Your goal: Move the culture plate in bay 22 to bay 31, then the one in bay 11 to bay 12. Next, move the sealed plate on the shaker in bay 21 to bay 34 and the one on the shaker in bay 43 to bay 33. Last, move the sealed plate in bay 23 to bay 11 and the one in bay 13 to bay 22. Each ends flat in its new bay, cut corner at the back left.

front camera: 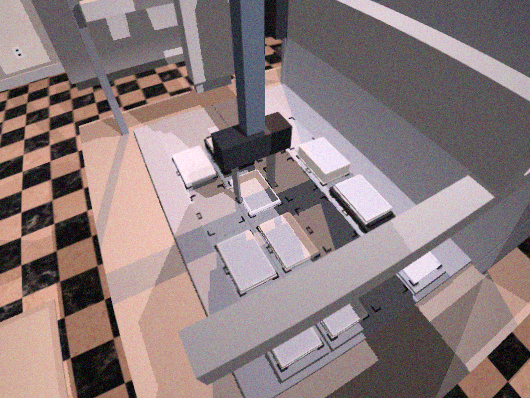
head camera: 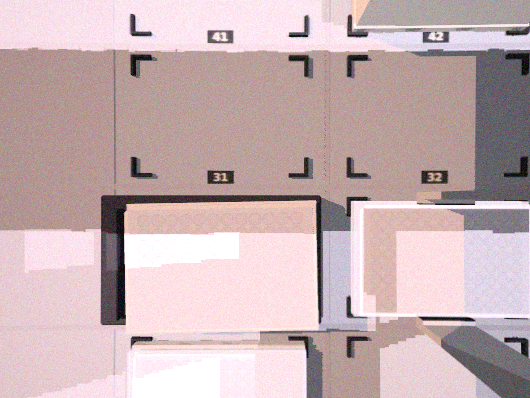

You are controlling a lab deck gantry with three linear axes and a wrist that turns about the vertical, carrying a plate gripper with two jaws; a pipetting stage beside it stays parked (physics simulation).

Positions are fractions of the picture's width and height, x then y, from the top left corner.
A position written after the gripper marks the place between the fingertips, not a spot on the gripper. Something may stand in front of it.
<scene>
In view: the gripper (head camera: 0.83, 0.65), a wall (front camera: 0.79, 0.42), a bay 31 (head camera: 0.35, 0.28) and a bay 33 (front camera: 0.63, 0.58).
The gripper is seen too in the front camera view (front camera: 0.48, 0.48).
</scene>
